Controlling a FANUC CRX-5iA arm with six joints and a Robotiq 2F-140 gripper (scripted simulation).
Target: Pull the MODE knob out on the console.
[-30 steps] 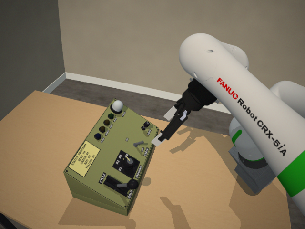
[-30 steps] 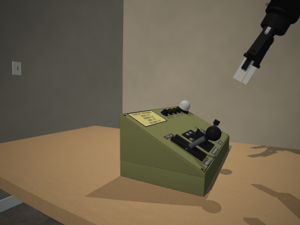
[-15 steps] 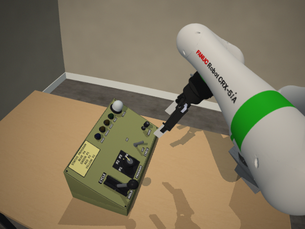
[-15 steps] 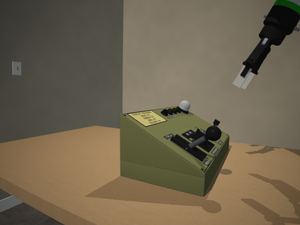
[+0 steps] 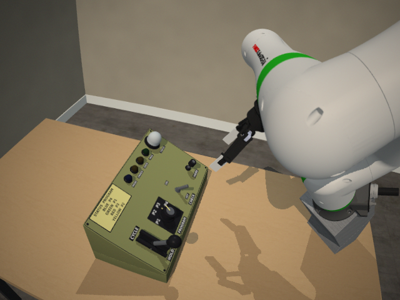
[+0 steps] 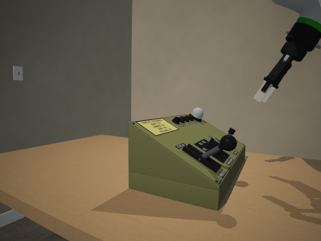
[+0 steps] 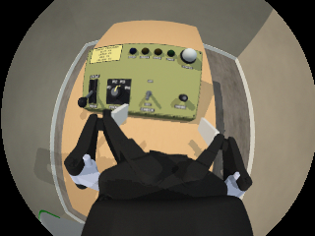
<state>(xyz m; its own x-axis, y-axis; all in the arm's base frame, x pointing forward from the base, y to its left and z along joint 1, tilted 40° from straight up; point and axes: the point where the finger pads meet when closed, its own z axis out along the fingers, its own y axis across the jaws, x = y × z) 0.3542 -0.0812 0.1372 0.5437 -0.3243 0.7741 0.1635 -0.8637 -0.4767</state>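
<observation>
The mode knob lies 13 cm ahead of my hand, 4 cm to the right of it and 14 cm below it. Round my hand: grey toggle: 10 cm ahead, 8 cm to the left, 15 cm below; then olive console: 12 cm ahead, 14 cm to the left, 17 cm below; then program selector: 8 cm ahead, 19 cm to the left, 14 cm below.
</observation>
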